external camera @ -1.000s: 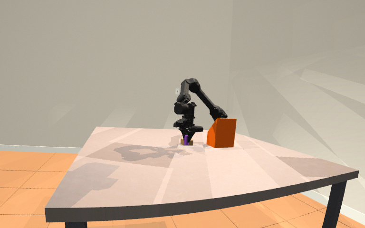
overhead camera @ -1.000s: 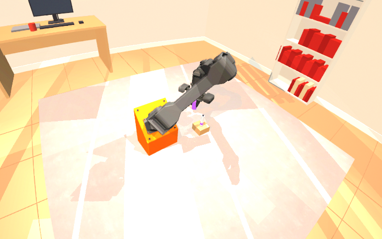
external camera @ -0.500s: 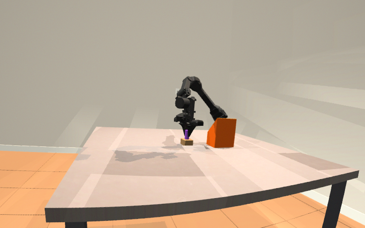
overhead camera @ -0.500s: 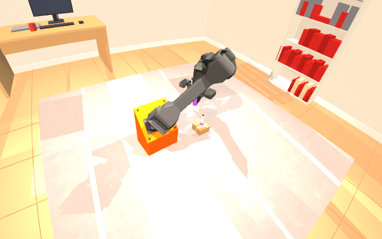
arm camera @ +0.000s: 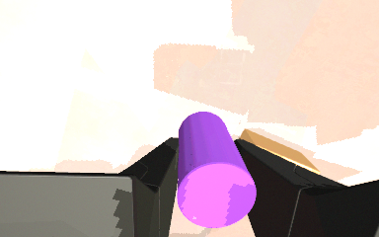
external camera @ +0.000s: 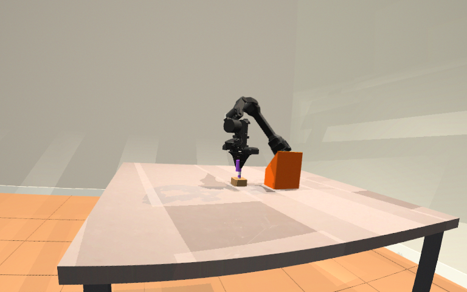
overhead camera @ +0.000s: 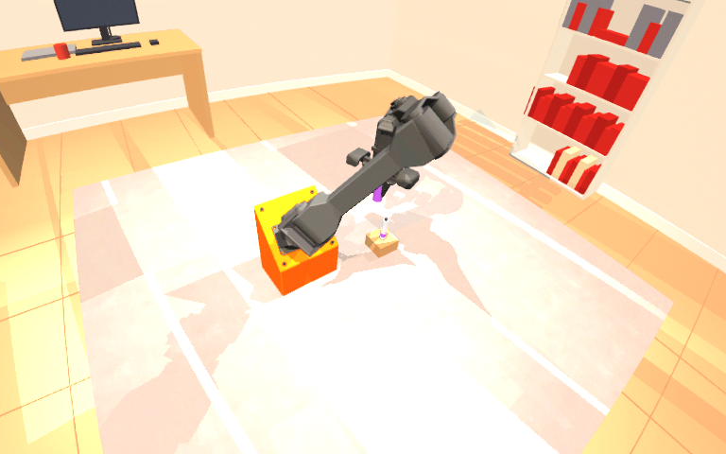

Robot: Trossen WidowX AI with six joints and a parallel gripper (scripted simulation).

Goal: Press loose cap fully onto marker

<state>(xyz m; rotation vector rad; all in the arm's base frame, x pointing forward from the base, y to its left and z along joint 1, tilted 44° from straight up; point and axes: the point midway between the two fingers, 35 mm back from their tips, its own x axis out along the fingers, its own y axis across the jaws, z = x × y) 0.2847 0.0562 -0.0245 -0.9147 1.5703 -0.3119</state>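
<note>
The tan holder block is 9 cm to the right of my gripper tip, 8 cm below it and 4 cm behind it. Also, from my gripper tip: purple cap (1 cm above).
</note>
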